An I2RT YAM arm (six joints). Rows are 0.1 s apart.
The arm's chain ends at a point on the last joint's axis. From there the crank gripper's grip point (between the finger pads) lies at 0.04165 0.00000 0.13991 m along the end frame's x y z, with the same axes.
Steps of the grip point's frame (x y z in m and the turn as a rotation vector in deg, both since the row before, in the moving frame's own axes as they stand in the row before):
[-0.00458 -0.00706 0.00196 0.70 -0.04 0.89]
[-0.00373 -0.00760 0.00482 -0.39 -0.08 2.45]
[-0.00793 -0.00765 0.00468 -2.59 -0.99 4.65]
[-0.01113 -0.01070 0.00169 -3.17 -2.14 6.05]
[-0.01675 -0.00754 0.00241 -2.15 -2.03 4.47]
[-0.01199 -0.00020 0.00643 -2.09 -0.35 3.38]
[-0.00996 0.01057 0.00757 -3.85 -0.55 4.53]
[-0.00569 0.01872 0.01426 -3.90 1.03 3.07]
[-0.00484 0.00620 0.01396 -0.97 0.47 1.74]
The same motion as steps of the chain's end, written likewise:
[-0.00449 -0.00600 0.00194 0.70 -0.04 0.89]
[-0.00348 -0.01033 0.00477 -0.39 -0.08 2.45]
[-0.00512 -0.01726 0.00420 -2.59 -0.99 4.65]
[-0.00525 -0.02257 0.00057 -3.17 -2.14 6.05]
[-0.01144 -0.01586 0.00118 -2.15 -2.03 4.47]
[-0.01091 -0.00773 0.00632 -2.09 -0.35 3.38]
[-0.00812 -0.00206 0.00760 -3.85 -0.55 4.53]
[-0.00788 0.00694 0.01543 -3.90 1.03 3.07]
[-0.00593 0.00255 0.01434 -0.97 0.47 1.74]

